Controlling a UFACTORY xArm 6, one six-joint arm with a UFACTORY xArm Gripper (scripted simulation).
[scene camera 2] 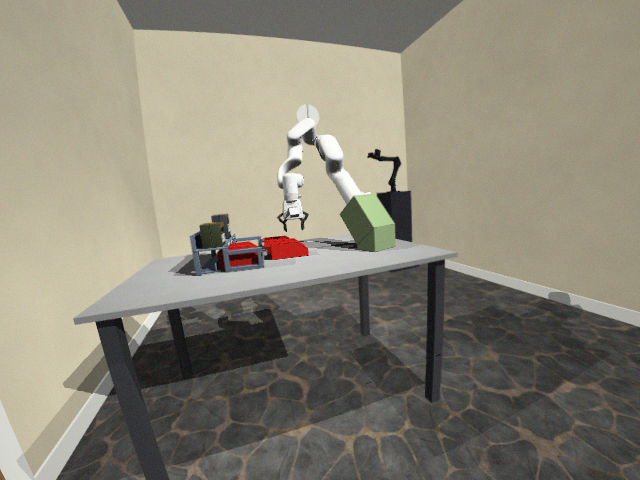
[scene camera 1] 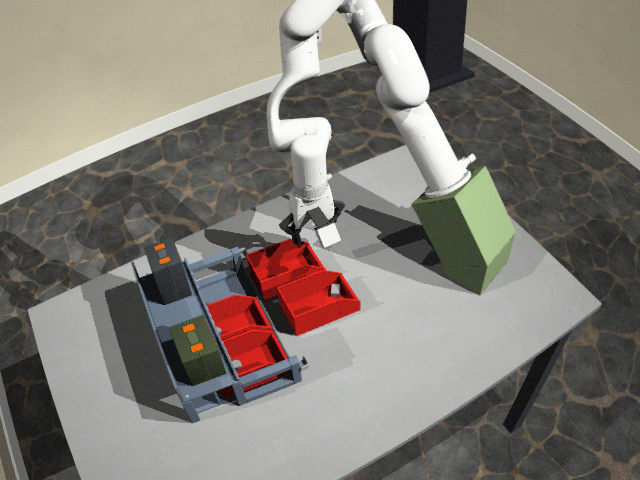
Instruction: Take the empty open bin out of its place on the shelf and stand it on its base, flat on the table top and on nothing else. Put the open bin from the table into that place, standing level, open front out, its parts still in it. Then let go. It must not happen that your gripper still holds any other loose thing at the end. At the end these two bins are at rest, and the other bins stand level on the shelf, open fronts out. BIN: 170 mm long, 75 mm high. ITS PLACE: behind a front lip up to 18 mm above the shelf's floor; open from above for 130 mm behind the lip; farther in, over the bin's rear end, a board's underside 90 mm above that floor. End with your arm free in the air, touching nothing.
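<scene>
Olive box (scene camera 1: 197, 349). Red bin (scene camera 1: 232, 314). Another red bin (scene camera 1: 253, 348). Red bin (scene camera 1: 281, 263). Also a red bin (scene camera 1: 313, 291).
</scene>
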